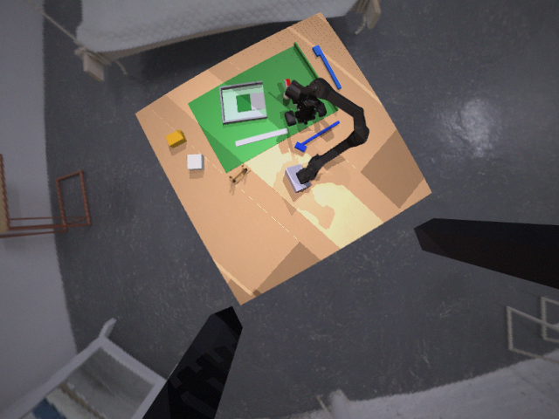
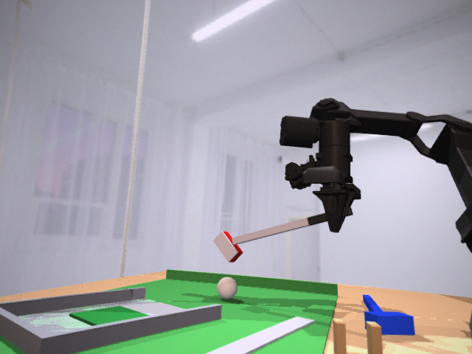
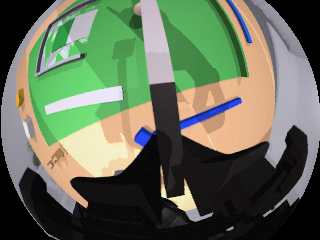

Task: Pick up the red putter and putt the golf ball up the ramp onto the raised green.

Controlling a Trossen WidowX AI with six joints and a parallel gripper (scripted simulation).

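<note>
My gripper tip is 130 mm above the blue putter, 80 mm to the left of it and 60 mm past it. Also, from my gripper tip: white golf ball (220 mm ahead, 120 mm below, 20 mm to the right); then green mat (240 mm ahead, 140 mm below, 130 mm to the left); then red putter (120 mm ahead, 10 mm to the right).
</note>
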